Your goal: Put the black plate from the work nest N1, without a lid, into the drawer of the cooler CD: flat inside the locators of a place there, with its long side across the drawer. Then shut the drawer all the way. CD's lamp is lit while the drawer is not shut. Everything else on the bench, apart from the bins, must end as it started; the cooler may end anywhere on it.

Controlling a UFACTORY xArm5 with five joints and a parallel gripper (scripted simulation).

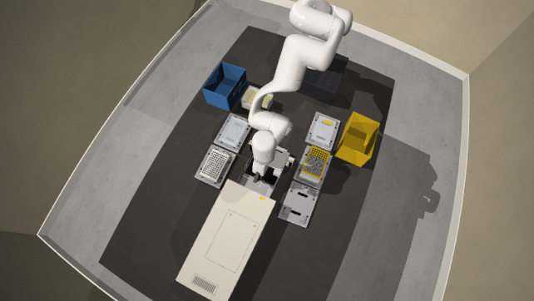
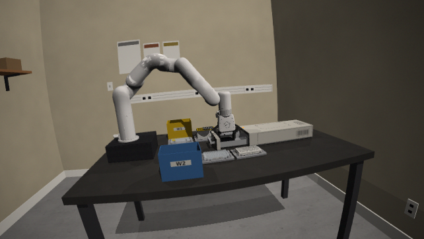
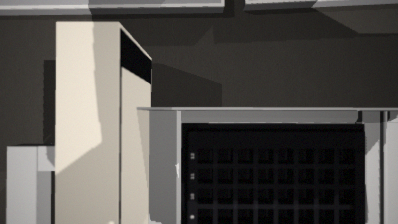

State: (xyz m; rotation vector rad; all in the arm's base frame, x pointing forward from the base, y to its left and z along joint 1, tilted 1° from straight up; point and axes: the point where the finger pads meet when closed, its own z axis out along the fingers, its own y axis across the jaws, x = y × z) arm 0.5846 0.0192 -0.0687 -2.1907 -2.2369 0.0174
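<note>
Now: the black plate 10 mm below my hand. From my hand the other things lie so: cooler CD (180 mm ahead); work nest N1 (60 mm ahead, 190 mm to the left, 30 mm below); drawer (30 mm ahead).
</note>
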